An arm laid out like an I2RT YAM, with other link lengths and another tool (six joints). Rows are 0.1 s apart.
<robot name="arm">
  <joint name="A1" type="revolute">
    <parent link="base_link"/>
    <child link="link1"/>
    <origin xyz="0 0 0.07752"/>
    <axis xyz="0 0 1"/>
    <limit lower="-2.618" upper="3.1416"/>
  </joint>
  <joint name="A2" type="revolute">
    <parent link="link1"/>
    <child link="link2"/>
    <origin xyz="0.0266 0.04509 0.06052"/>
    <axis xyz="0 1 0"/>
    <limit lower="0" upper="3.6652"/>
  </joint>
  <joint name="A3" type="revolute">
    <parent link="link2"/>
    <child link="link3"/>
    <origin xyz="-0.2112 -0.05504 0"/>
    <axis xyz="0 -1 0"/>
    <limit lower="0" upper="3.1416"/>
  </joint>
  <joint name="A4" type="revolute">
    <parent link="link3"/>
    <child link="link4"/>
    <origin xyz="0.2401 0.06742 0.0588"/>
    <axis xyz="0 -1 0"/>
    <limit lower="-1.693" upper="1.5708"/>
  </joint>
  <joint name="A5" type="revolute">
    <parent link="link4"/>
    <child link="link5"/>
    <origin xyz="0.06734 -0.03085 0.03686"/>
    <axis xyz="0 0 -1"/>
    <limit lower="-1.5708" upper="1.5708"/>
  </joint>
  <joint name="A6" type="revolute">
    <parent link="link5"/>
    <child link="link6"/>
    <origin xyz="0.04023 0 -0.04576"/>
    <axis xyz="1 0 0"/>
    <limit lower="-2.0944" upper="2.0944"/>
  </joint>
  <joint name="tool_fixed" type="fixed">
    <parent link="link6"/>
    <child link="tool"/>
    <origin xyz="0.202 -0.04 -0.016" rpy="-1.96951 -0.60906 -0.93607"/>
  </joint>
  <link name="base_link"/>
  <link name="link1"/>
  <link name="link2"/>
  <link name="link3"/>
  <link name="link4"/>
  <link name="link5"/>
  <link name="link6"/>
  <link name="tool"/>
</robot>
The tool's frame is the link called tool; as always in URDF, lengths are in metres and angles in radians.
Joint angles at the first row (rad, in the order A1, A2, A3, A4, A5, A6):
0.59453, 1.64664, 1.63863, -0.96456, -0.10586, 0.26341
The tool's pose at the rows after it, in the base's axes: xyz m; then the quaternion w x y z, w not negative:
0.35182 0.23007 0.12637 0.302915 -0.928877 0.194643 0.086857
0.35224 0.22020 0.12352 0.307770 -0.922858 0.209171 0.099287
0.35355 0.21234 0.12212 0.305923 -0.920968 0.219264 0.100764
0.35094 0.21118 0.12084 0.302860 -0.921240 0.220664 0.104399
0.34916 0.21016 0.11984 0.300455 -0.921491 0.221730 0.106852
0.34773 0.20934 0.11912 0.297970 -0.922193 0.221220 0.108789
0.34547 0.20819 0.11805 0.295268 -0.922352 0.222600 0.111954
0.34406 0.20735 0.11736 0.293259 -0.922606 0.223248 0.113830
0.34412 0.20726 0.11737 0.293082 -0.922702 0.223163 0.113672
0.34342 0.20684 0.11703 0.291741 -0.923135 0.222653 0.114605
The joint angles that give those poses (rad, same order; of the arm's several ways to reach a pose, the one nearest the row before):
0.53043, 1.63786, 1.63861, -1.00117, -0.11578, 0.26683
0.48963, 1.63826, 1.63864, -1.02064, -0.14934, 0.26647
0.47017, 1.63827, 1.63866, -1.03132, -0.15125, 0.26608
0.47053, 1.63826, 1.63864, -1.04124, -0.15126, 0.26606
0.47054, 1.63825, 1.63828, -1.04813, -0.15088, 0.26568
0.47055, 1.63826, 1.63826, -1.05420, -0.15087, 0.26227
0.47055, 1.63827, 1.63829, -1.06300, -0.15087, 0.26227
0.47056, 1.63824, 1.63822, -1.06868, -0.15049, 0.26151
0.47055, 1.63824, 1.63825, -1.06871, -0.15011, 0.26112
0.47055, 1.63823, 1.63821, -1.07173, -0.15011, 0.25883

